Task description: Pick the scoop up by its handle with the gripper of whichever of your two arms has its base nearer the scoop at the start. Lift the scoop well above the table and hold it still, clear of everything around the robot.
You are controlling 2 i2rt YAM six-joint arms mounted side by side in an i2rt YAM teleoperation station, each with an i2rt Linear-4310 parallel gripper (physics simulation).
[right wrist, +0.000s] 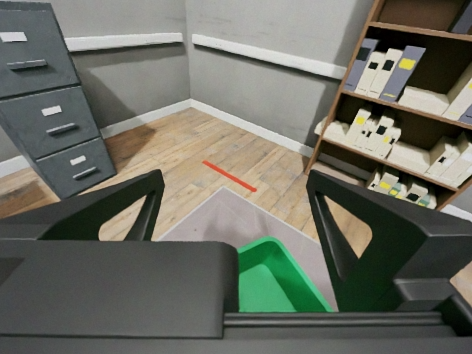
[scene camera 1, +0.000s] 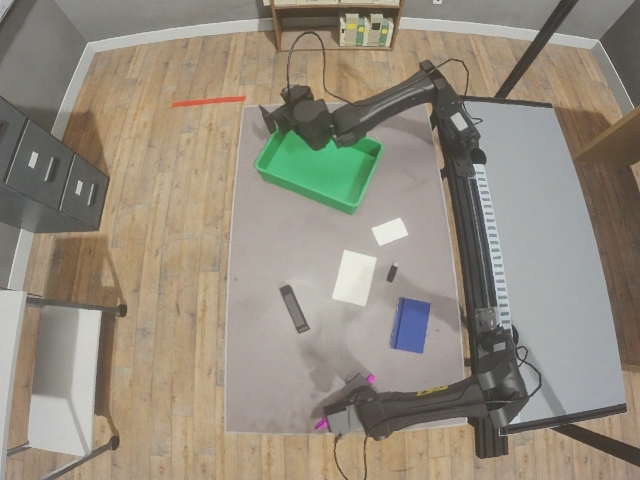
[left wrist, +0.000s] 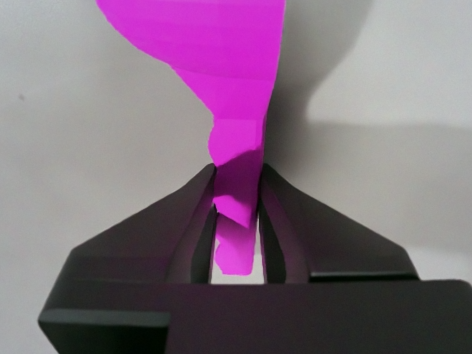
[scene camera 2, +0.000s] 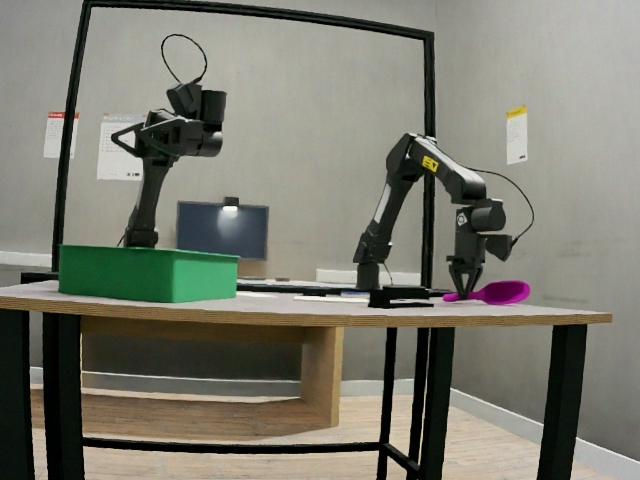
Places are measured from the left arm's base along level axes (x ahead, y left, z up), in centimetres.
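Pixels of known places: left gripper, fingertip midpoint: (scene camera 1: pixel 359 388) (left wrist: pixel 237 176) (scene camera 2: pixel 464 300); right gripper, fingertip midpoint: (right wrist: pixel 235 177) (scene camera 1: pixel 274 96) (scene camera 2: pixel 125 136); left arm's base, origin of the base link: (scene camera 1: pixel 486 341) (scene camera 2: pixel 367 291); right arm's base, origin of the base link: (scene camera 1: pixel 458 152).
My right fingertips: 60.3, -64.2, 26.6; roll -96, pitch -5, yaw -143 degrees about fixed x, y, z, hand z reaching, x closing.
For each thing: its top centre in the pictures, then the offset to it from my right fingertips, as dx, dy, dz. "spot": a spot on its surface instead.
- magenta scoop, middle of its top: (left wrist: pixel 167 88) (scene camera 2: pixel 489 279) (scene camera 1: pixel 350 410) -18.3, +79.7, -21.9
- magenta tip, surface spot: (scene camera 1: pixel 321 424) spot: -10.7, +84.3, -25.1
- green tray, middle of its top: (scene camera 2: pixel 154 250) (scene camera 1: pixel 320 154) -11.6, +6.4, -19.2
- black stapler-like object, middle of its top: (scene camera 2: pixel 402 286) (scene camera 1: pixel 293 308) -3.4, +52.3, -23.5
- white sheet, middle of its top: (scene camera 2: pixel 331 298) (scene camera 1: pixel 354 277) -21.1, +43.3, -27.0
- white card, middle of its top: (scene camera 2: pixel 255 295) (scene camera 1: pixel 390 231) -32.9, +29.1, -27.4
- small black item, middle of its top: (scene camera 2: pixel 312 294) (scene camera 1: pixel 393 271) -32.6, +41.9, -26.6
- blue book, middle of its top: (scene camera 2: pixel 372 293) (scene camera 1: pixel 411 325) -37.0, +57.8, -26.2
The magenta scoop (scene camera 2: pixel 506 292) (left wrist: pixel 235 95) lies on the table at the right in scene camera 2. In scene camera 1 its two ends, such as the magenta tip (scene camera 1: pixel 321 424), show from under the left arm. My left gripper (scene camera 2: pixel 464 295) (left wrist: pixel 237 176) points down and is shut on the scoop's handle, with a finger against each side, at table height. The scoop's bowl lies beyond the fingers in the left wrist view. My right gripper (right wrist: pixel 235 177) is open and empty, raised above the green tray's far side.
A green tray (scene camera 1: pixel 310 195) (scene camera 2: pixel 118 273) (right wrist: pixel 270 285) stands below the right arm. A black stapler-like object (scene camera 1: pixel 294 308) (scene camera 2: pixel 398 297), a white sheet (scene camera 1: pixel 354 277), a white card (scene camera 1: pixel 389 231), a small black item (scene camera 1: pixel 392 272) and a blue book (scene camera 1: pixel 412 325) lie on the table.
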